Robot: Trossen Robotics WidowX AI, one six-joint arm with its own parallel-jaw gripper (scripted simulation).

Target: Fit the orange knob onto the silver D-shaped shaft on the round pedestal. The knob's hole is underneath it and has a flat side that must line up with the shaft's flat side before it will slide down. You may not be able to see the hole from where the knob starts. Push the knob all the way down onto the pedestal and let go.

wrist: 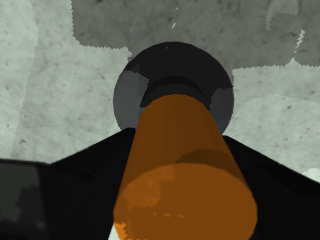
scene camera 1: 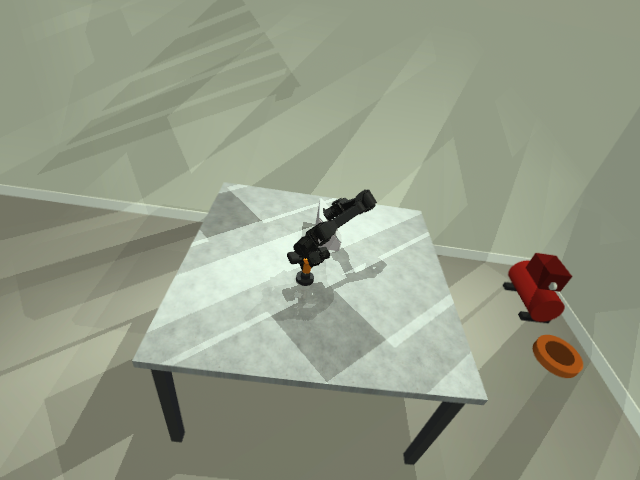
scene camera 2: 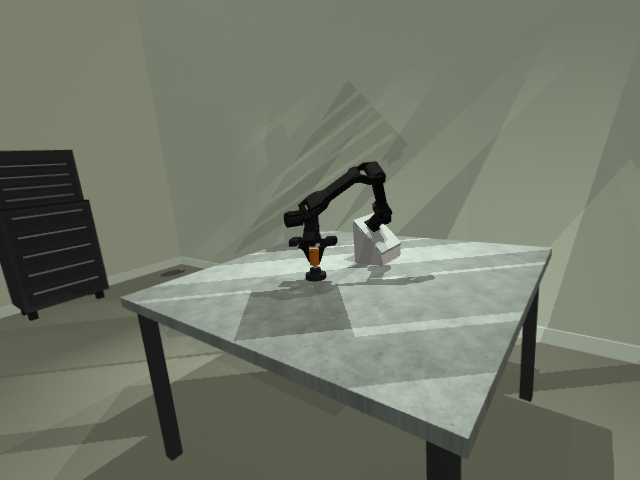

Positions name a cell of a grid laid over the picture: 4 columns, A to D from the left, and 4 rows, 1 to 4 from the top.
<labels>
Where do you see an orange knob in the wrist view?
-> C3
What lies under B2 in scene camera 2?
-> My gripper.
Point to a pedestal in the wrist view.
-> C2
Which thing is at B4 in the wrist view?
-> My gripper.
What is my gripper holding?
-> An orange knob.
</labels>
